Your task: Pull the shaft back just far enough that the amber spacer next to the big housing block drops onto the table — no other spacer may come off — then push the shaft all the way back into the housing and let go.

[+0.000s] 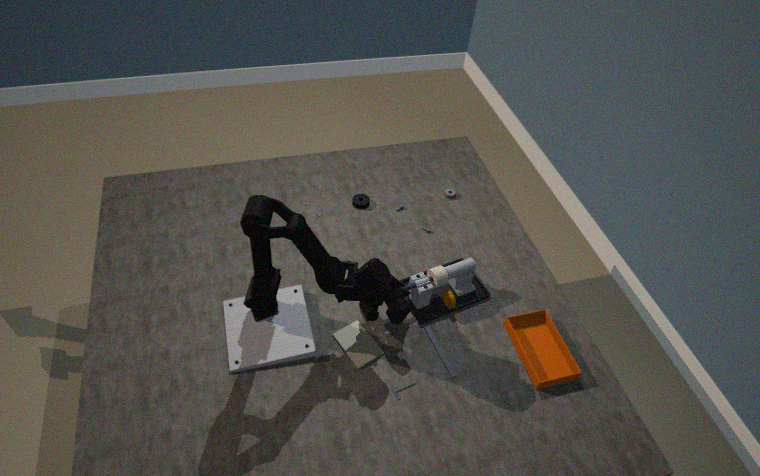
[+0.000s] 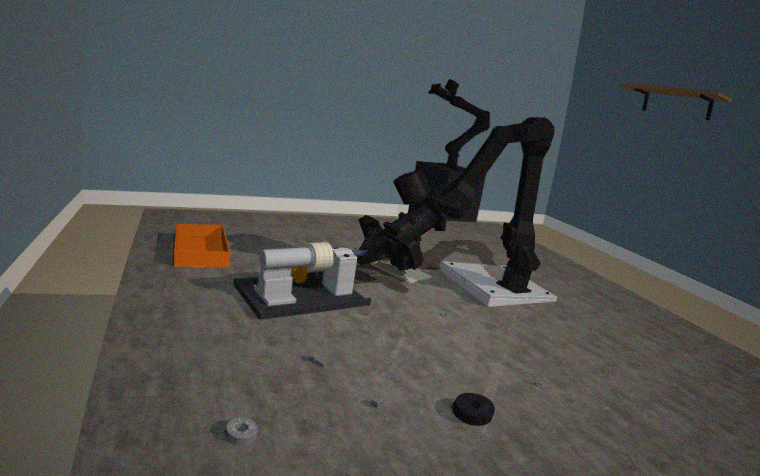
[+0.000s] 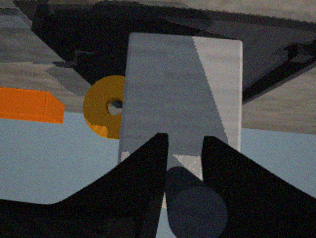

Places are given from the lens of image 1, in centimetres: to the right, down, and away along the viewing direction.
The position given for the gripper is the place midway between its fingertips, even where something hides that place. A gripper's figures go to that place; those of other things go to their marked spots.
gripper [image 1: 408, 291]: 8, 14, 142
pale card [image 1: 356, 342]: -6, 27, 137
orange tray [image 1: 548, 361]: 44, 32, 137
big grey housing block [image 1: 426, 302]: 13, 18, 145
